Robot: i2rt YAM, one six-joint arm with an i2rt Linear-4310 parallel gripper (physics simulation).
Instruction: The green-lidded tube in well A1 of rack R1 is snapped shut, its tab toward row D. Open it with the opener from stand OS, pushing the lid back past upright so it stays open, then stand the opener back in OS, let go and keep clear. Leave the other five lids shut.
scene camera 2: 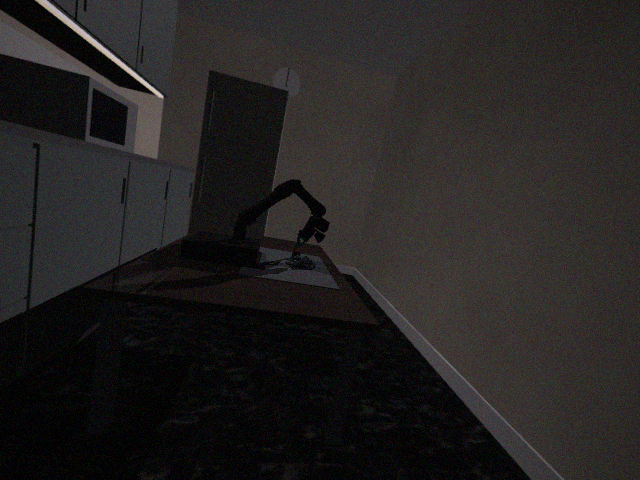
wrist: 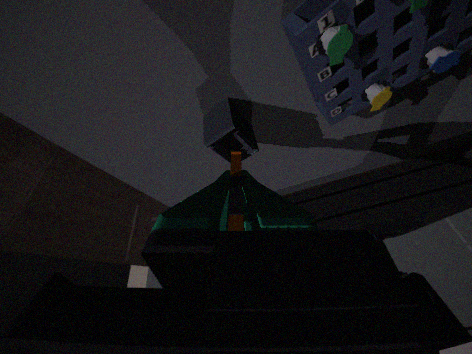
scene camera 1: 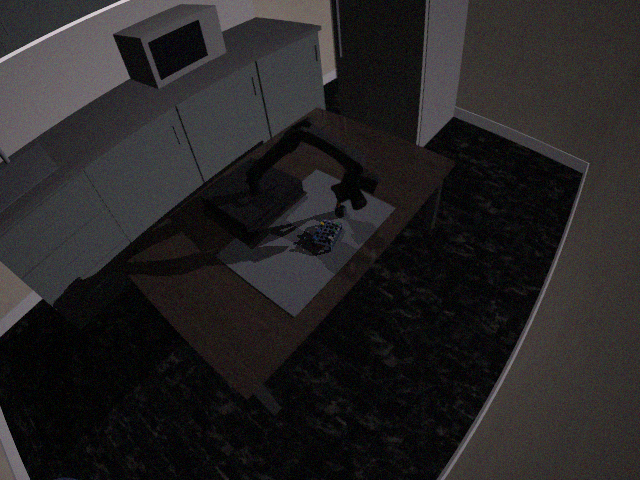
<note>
My gripper [wrist: 236, 176] grips a lid opener.
</note>
